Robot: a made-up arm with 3 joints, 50 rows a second.
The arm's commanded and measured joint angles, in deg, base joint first. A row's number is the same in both.
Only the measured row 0 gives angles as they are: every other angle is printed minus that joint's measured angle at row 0.
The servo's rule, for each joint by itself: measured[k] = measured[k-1] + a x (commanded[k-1-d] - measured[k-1]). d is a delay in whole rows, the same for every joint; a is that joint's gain. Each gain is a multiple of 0.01, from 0.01 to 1. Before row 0 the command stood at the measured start. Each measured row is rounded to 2 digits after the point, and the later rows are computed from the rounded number. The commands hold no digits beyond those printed.
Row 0, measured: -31.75, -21.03, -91.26
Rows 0 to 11, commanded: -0.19, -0.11, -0.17; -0.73, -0.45, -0.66; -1.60, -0.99, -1.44; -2.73, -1.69, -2.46; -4.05, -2.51, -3.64; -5.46, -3.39, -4.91; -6.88, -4.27, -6.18; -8.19, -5.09, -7.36; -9.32, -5.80, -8.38; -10.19, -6.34, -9.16; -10.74, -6.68, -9.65; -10.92, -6.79, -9.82
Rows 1 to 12, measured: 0.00, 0.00, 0.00; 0.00, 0.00, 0.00; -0.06, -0.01, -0.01; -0.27, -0.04, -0.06; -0.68, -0.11, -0.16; -1.32, -0.22, -0.32; -2.17, -0.38, -0.55; -3.19, -0.59, -0.86; -4.33, -0.85, -1.23; -5.53, -1.15, -1.66; -6.70, -1.48, -2.13; -7.78, -1.82, -2.62
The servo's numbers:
d 2
a 0.31 0.07 0.07

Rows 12 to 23, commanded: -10.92, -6.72, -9.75; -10.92, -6.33, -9.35; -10.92, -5.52, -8.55; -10.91, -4.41, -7.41; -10.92, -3.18, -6.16; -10.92, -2.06, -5.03; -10.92, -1.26, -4.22; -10.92, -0.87, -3.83; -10.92, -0.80, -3.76; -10.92, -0.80, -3.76; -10.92, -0.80, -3.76; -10.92, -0.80, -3.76
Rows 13 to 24, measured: -8.70, -2.16, -3.11; -9.39, -2.48, -3.58; -9.86, -2.78, -4.01; -10.19, -3.03, -4.38; -10.42, -3.20, -4.67; -10.57, -3.28, -4.86; -10.68, -3.27, -4.95; -10.75, -3.19, -4.96; -10.80, -3.05, -4.91; -10.84, -2.90, -4.83; -10.86, -2.75, -4.76; -10.88, -2.61, -4.69
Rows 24 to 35, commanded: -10.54, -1.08, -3.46; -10.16, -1.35, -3.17; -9.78, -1.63, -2.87; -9.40, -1.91, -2.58; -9.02, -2.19, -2.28; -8.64, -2.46, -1.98; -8.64, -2.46, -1.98; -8.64, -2.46, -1.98; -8.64, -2.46, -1.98; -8.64, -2.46, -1.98; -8.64, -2.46, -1.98; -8.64, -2.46, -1.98
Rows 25 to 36, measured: -10.89, -2.48, -4.62; -10.90, -2.36, -4.56; -10.79, -2.27, -4.48; -10.59, -2.21, -4.39; -10.34, -2.17, -4.28; -10.05, -2.15, -4.16; -9.73, -2.15, -4.03; -9.39, -2.17, -3.89; -9.16, -2.19, -3.76; -9.00, -2.21, -3.64; -8.89, -2.23, -3.52; -8.81, -2.25, -3.41
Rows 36 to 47, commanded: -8.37, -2.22, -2.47; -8.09, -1.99, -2.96; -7.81, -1.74, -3.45; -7.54, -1.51, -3.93; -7.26, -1.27, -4.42; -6.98, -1.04, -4.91; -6.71, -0.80, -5.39; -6.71, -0.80, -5.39; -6.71, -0.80, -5.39; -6.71, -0.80, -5.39; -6.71, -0.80, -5.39; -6.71, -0.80, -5.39
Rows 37 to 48, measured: -8.76, -2.26, -3.31; -8.72, -2.27, -3.22; -8.61, -2.27, -3.17; -8.45, -2.25, -3.16; -8.25, -2.21, -3.18; -8.03, -2.16, -3.23; -7.79, -2.10, -3.31; -7.54, -2.03, -3.42; -7.28, -1.94, -3.56; -7.10, -1.86, -3.69; -6.98, -1.79, -3.81; -6.90, -1.72, -3.92
